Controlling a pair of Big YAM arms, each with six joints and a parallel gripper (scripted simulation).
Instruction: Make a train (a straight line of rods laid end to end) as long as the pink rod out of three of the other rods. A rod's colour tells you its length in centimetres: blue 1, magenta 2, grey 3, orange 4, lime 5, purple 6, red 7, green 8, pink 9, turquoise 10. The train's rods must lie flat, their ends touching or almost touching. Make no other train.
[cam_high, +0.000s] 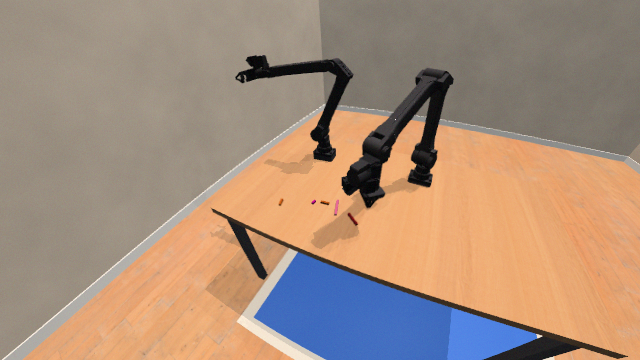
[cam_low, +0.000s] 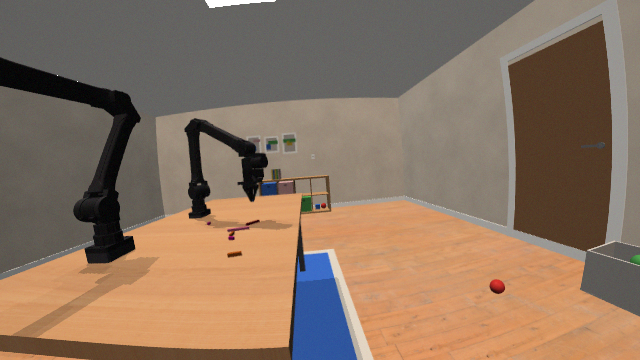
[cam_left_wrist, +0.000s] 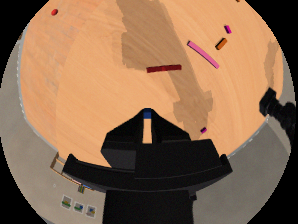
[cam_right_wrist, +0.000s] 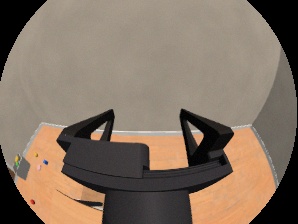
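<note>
Now: left hand 100 mm above the red rod, 60 mm to the left of it and 10 mm short of it. From my left hand the other things lie so: tiny blue rod (right at my left hand); pink rod (150 mm to the right, 100 mm below, 20 mm behind).
</note>
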